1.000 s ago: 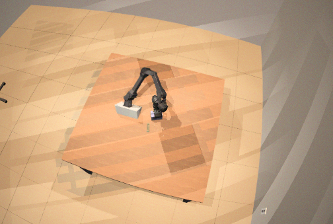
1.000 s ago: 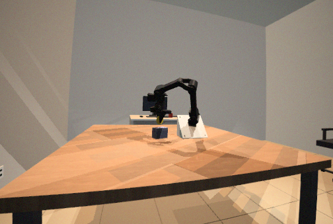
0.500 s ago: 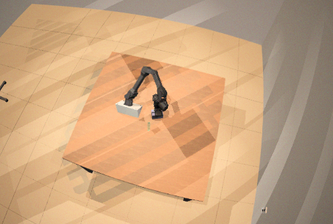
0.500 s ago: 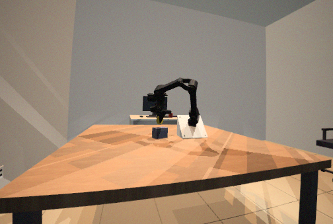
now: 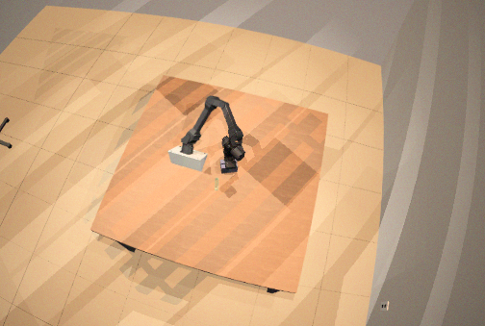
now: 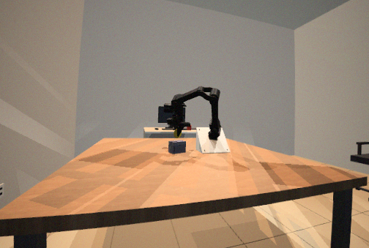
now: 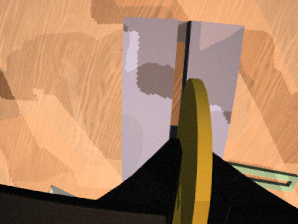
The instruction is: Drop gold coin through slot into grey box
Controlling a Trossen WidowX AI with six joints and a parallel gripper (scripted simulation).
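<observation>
My gripper tip is 2 cm below the gold coin.
</observation>
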